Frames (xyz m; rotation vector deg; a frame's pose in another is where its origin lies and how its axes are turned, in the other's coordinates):
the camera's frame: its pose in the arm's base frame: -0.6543 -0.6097 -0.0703 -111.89 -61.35 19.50
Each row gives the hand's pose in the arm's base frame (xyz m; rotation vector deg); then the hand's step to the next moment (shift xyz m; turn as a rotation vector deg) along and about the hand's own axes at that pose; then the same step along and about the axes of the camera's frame.
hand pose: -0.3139 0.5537 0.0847 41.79 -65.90 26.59
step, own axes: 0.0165 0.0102 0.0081 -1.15 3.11 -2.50
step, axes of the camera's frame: -0.0001 -0.0195 -0.0079 2.51 -0.93 3.18
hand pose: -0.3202 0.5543 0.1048 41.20 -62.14 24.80
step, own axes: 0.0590 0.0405 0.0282 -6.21 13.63 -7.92
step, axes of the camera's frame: 0.0054 -0.0711 -0.0289 7.82 -4.68 14.28
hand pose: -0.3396 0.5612 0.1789 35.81 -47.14 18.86
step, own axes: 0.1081 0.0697 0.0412 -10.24 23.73 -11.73
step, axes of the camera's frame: 0.0519 -0.1056 -0.0663 12.36 -9.45 23.74
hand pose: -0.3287 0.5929 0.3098 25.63 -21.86 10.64
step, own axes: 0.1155 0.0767 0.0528 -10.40 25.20 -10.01
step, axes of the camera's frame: 0.1026 -0.0705 -0.0807 12.42 -11.70 23.50
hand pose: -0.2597 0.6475 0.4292 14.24 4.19 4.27
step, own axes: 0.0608 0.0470 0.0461 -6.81 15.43 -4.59
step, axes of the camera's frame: 0.0755 -0.0178 -0.0449 7.33 -8.43 13.44
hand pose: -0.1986 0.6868 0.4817 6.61 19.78 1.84
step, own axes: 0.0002 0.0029 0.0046 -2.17 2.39 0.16
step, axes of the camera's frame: 0.0036 -0.0033 -0.0024 0.75 -2.62 1.73
